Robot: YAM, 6 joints.
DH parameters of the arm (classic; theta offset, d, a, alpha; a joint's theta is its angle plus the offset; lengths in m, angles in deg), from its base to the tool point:
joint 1: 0 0.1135 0.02 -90
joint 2: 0 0 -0.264 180
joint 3: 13.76 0 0.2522 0
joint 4: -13.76 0 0.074 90
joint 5: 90 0 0 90
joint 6: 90 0.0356 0 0
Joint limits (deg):
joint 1: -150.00..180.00
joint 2: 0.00..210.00
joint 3: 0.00..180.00
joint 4: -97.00..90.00
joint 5: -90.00..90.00
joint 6: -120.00..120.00
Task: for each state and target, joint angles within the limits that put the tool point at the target. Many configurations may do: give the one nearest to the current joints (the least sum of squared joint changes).
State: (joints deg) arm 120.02 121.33 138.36 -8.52 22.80 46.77
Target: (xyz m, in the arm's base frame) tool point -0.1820 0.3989 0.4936
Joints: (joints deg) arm 116.46 111.46 129.10 -16.00 24.56 46.77
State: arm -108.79 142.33 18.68 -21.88 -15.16 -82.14
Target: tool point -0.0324 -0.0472 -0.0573
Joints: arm -126.78 153.20 24.05 -16.38 -3.72 -82.14
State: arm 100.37 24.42 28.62 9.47 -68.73 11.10
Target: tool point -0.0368 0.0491 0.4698
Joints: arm 95.43 30.55 56.62 16.47 -63.97 11.10
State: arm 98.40 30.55 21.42 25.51 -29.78 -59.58
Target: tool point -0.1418 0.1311 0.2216
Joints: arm 131.49 49.80 18.05 23.09 -32.98 -59.58
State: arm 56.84 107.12 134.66 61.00 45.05 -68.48
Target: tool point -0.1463 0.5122 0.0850
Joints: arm 108.68 147.87 92.86 53.48 45.56 -68.48
